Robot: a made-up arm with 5 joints.
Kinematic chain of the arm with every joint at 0, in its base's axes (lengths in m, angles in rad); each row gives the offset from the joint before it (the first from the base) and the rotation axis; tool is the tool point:
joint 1: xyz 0 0 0.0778 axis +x
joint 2: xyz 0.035 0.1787 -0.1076 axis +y
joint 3: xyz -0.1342 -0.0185 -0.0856 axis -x
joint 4: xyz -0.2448 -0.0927 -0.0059 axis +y
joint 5: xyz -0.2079 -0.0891 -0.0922 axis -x
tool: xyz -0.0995 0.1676 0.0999
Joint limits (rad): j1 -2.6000..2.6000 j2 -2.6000..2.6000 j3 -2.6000..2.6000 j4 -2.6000..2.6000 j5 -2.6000..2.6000
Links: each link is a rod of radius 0.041 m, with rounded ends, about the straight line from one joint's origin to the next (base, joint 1, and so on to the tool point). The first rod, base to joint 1, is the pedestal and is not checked.
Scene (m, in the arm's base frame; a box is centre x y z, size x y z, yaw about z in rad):
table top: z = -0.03
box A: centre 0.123 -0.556 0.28 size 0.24 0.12 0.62 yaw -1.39
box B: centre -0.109 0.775 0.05 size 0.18 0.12 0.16 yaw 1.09
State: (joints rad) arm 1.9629 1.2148 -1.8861 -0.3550 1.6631
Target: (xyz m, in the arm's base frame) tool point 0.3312 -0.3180 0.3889
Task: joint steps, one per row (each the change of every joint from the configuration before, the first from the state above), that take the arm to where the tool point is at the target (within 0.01 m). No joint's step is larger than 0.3 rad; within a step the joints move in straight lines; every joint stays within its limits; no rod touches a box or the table.
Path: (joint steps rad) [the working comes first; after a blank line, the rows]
Joints at the target: 0.7376 2.1110 -1.3456 0.9335 0.4703
Straight joint move there: touches box A.

1: -0.2985 0.1222 -0.0647 0.1740 -0.0526
2: -0.2985 0.1222 -0.0648 0.1739 -0.0527
3: -0.2985 0.1221 -0.0647 0.1740 -0.0526
4: -0.2985 0.1222 -0.0647 0.1740 -0.0527
5: -0.0078 0.1019 0.1998 0.1481 -0.2456
6: -0.0078 0.1019 0.1999 0.1482 -0.2455
7: -0.0079 0.1018 0.1998 0.1481 -0.2456
8: -0.0078 0.1019 0.1999 0.1482 -0.2455

